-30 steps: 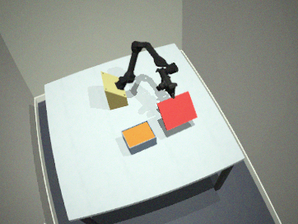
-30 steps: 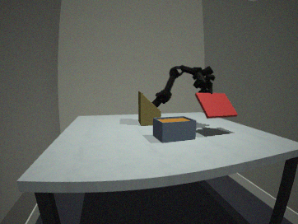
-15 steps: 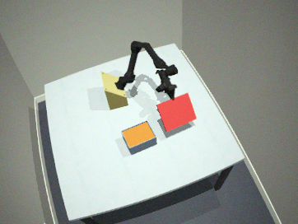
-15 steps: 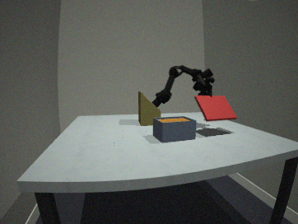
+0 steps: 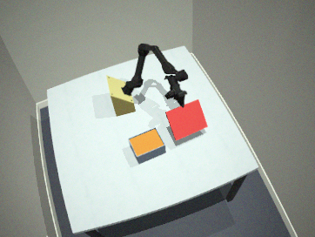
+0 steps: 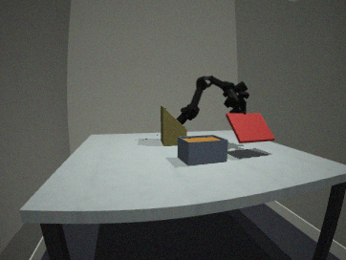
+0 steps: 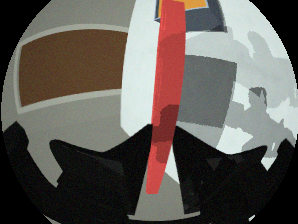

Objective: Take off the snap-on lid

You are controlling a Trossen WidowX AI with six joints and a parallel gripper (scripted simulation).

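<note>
The red lid lies 7 cm ahead of my gripper tip and 5 cm below it. Round my gripper tip: grey-blue storage box: 29 cm to the right, 15 cm below, 7 cm ahead.
</note>
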